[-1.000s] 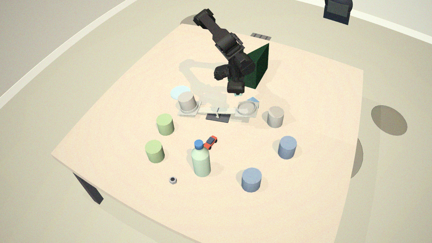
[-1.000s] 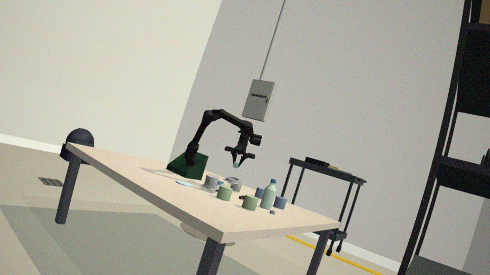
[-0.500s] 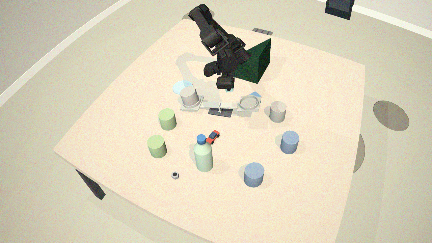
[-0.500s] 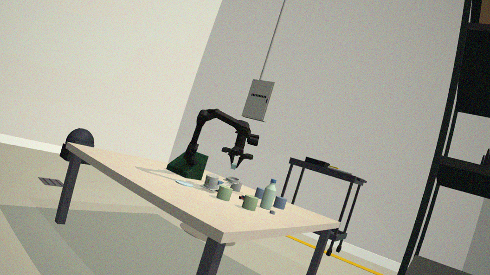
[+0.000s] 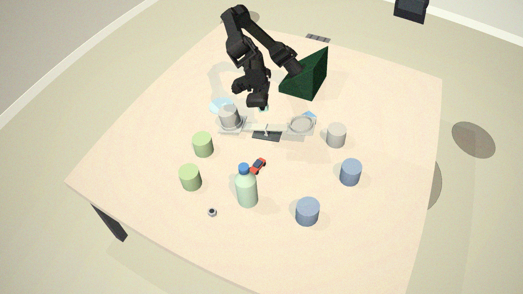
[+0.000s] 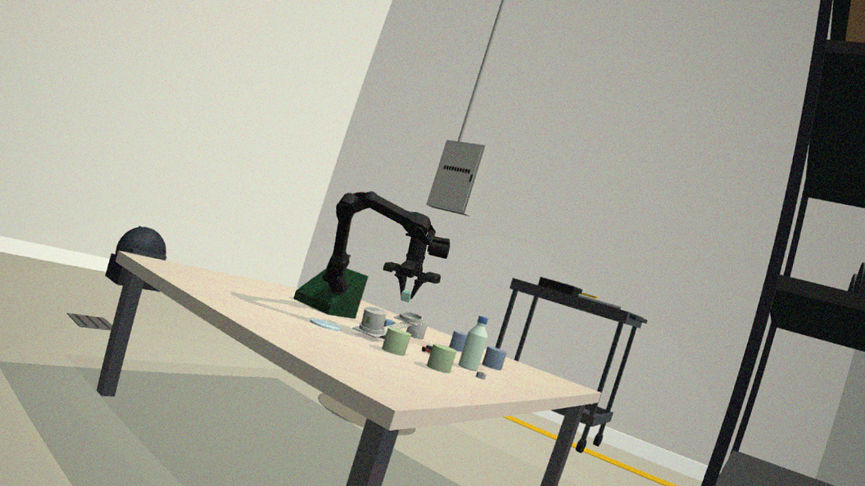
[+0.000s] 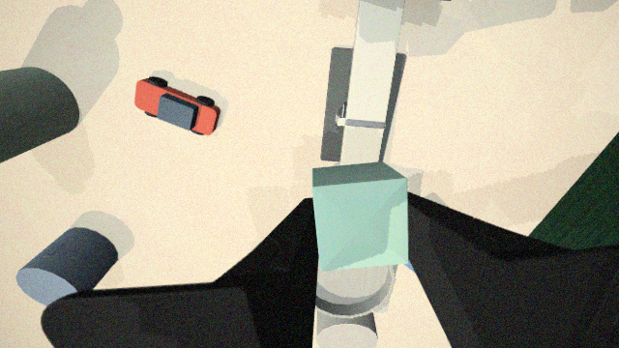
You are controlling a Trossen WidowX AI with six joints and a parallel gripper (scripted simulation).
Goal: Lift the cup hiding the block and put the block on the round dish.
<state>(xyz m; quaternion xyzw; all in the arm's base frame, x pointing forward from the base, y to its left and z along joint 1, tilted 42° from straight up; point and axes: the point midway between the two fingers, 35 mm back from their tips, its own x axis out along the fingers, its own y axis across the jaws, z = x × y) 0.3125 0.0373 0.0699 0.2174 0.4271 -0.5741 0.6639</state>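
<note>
The round dish is 100 mm behind my gripper tip, 230 mm to the right of it and 150 mm below it. Round my gripper tip: light blue box 120 mm behind, 120 mm to the left, 130 mm below; red toy car 140 mm ahead, 30 mm to the left, 140 mm below; balance 20 mm behind, 130 mm below.
</note>
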